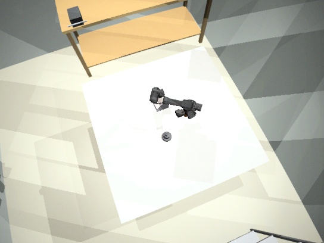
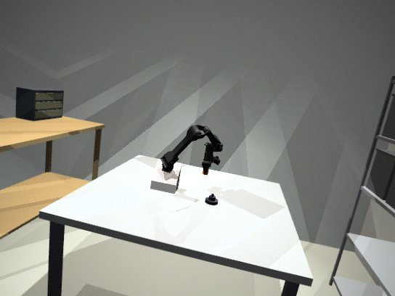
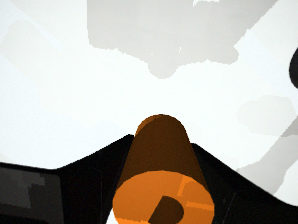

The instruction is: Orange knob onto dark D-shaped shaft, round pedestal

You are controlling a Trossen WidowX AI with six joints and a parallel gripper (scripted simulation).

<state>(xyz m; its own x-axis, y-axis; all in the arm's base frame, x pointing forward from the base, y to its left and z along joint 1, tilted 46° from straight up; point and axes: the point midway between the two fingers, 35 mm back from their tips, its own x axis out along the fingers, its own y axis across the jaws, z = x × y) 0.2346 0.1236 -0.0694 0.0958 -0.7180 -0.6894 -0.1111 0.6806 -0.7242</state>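
Now: gripper tip 10 cm short of the dark round pedestal, 20 cm to the left of it and 9 cm above it. From my gripper tip the other things lie so: orange knob 2 cm above.
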